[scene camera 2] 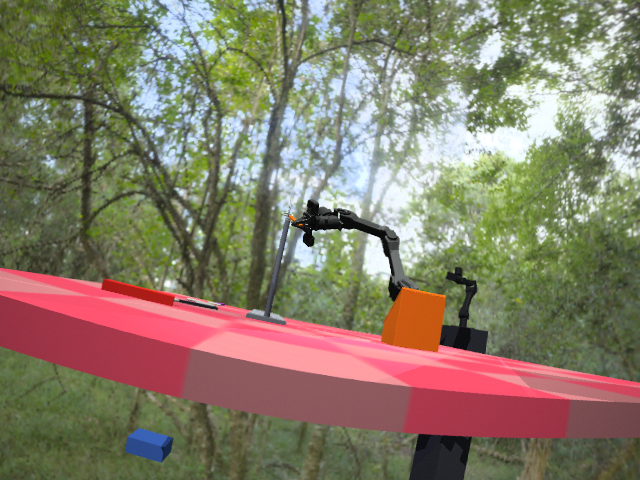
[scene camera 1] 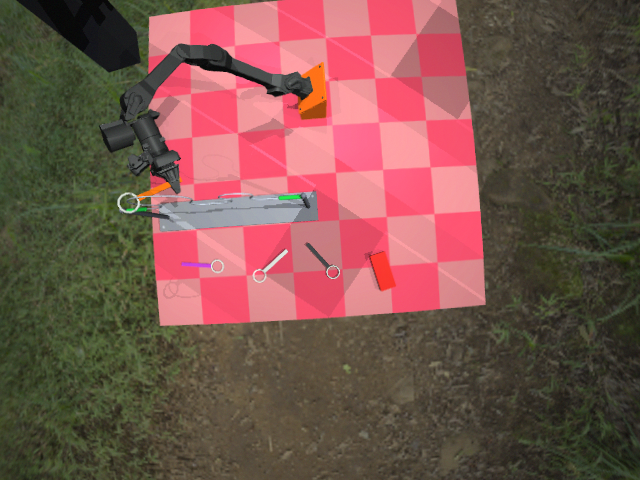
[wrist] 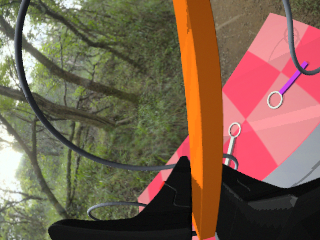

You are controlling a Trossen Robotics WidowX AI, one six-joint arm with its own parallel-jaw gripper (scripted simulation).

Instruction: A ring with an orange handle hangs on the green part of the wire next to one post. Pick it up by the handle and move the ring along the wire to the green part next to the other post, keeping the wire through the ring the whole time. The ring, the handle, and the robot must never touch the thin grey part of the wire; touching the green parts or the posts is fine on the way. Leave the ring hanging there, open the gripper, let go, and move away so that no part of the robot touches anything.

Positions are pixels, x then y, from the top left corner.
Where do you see a red block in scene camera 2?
132, 291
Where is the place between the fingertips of my gripper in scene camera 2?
At 291, 223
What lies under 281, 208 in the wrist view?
My gripper.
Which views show my gripper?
Scene camera 2, scene camera 1 and the wrist view: all of them.
